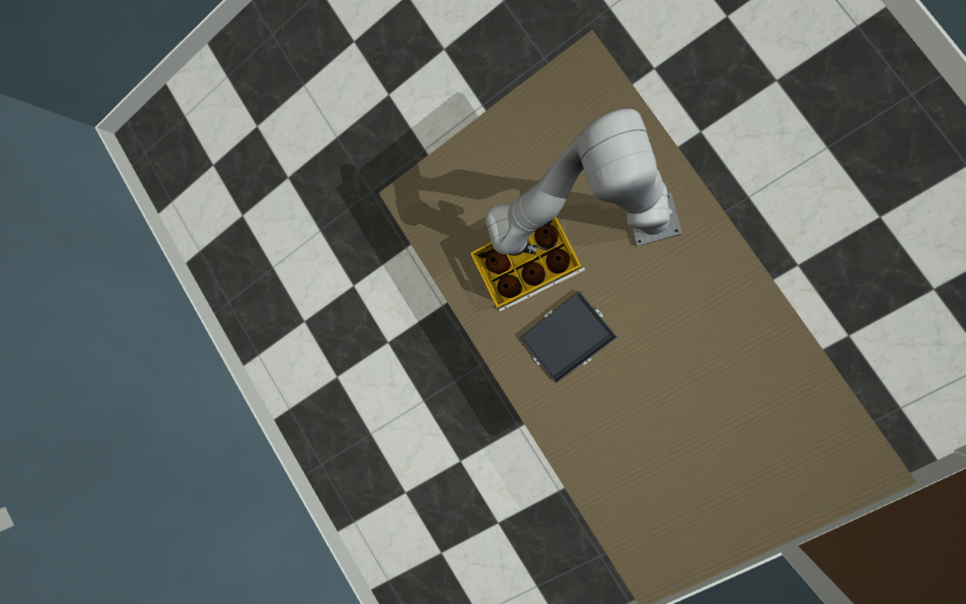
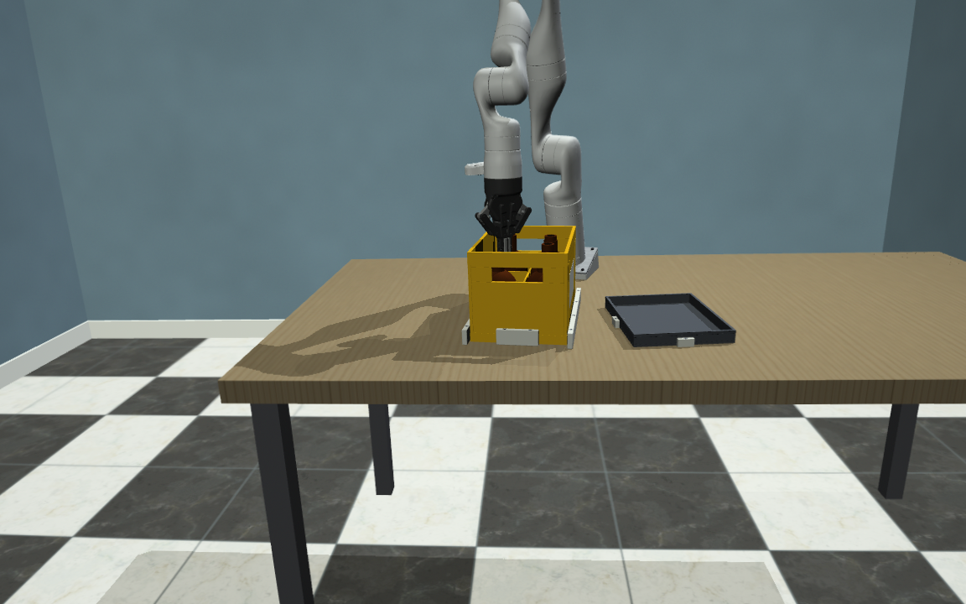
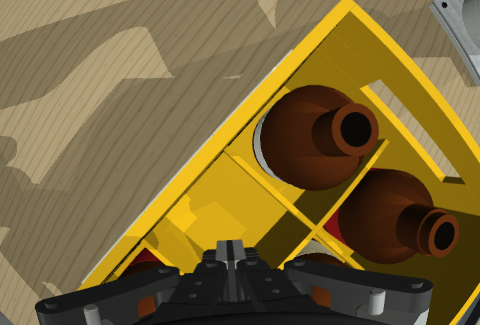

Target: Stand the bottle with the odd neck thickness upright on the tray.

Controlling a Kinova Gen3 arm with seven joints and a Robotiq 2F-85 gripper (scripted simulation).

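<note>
My hand is 10 mm short of the yellow crate, 40 mm to the right of it and 70 mm above it. Also, from my hand: brown bottle 60 mm behind, 110 mm to the left, 70 mm below; dark tray 90 mm ahead, 310 mm to the left, 140 mm below.
</note>
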